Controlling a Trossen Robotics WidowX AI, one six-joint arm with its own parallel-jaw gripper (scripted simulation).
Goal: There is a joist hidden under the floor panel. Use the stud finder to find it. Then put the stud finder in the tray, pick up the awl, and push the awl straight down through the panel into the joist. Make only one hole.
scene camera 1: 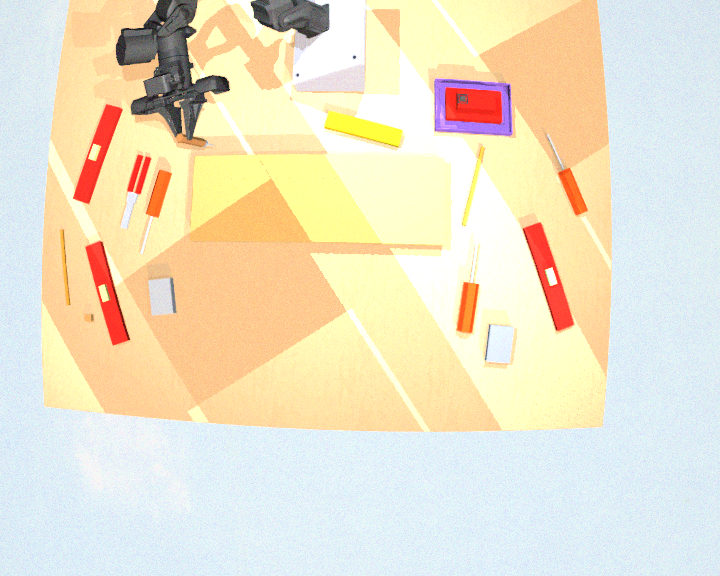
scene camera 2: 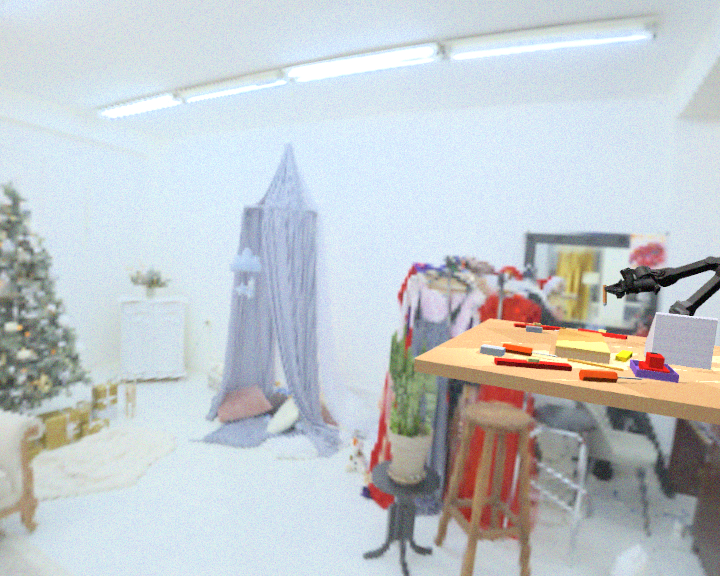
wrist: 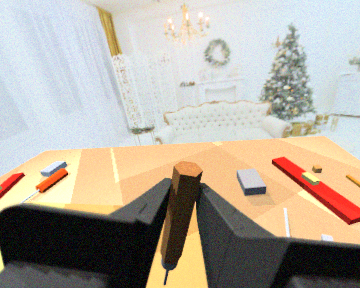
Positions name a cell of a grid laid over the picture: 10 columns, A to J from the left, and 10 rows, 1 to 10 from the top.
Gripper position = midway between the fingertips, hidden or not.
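My gripper (scene camera 1: C3), (wrist: F7), carrying an awl (wrist: F7). Red stud finder (scene camera 1: G2), out of frame in the wrist view. Yellow block (scene camera 1: F3), out of frame in the wrist view. Purple tray (scene camera 1: H3).
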